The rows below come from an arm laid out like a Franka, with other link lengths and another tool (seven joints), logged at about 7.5 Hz.
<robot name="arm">
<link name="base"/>
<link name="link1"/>
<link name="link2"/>
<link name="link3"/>
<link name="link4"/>
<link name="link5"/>
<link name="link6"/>
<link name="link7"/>
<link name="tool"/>
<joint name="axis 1" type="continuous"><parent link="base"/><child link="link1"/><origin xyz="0 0 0.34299" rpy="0 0 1.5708"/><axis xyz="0 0 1"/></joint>
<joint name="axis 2" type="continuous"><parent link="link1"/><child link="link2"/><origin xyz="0 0 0" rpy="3.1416 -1.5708 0"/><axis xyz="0 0 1"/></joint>
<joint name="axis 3" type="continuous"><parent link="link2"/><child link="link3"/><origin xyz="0.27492 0 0" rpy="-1.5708 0 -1.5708"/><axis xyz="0 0 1"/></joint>
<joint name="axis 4" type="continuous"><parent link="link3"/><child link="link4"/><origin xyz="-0.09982 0 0" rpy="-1.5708 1.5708 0"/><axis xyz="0 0 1"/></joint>
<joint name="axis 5" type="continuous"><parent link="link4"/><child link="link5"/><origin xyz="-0.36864 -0.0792 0" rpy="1.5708 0 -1.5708"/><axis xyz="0 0 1"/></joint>
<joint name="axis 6" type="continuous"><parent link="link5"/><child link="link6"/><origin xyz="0 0 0" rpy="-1.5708 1.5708 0"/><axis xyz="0 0 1"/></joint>
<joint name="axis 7" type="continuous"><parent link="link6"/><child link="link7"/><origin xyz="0 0.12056 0" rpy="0 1.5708 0"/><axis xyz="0 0 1"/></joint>
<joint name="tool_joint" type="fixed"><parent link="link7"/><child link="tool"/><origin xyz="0.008 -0.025 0.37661" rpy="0.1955 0 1.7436"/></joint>
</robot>
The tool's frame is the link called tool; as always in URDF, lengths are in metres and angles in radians. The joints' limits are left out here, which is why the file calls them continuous.
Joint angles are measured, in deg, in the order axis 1, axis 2, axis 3, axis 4, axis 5, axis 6, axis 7. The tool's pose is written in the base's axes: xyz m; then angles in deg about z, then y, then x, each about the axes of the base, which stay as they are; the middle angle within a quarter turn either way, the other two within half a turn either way. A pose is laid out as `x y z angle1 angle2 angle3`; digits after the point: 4 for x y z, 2 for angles.
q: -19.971, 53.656, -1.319, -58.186, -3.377, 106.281, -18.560
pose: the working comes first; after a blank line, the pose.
Where each joint sits with the arm in this pose, in the base's axes (m; each line is computed from the numbers above, not from the rounded line before):
axis 1: 0.0000 0.0000 0.3430
axis 2: 0.0000 0.0000 0.3430
axis 3: 0.2081 -0.0756 0.5059
axis 4: 0.2629 -0.0980 0.4255
axis 5: 0.6100 -0.2308 0.3620
axis 6: 0.6100 -0.2308 0.3620
axis 7: 0.7229 -0.2716 0.3502
the tool: 0.6543 -0.2766 -0.0210

0.6543 -0.2766 -0.0210 11.99 -4.46 -171.05
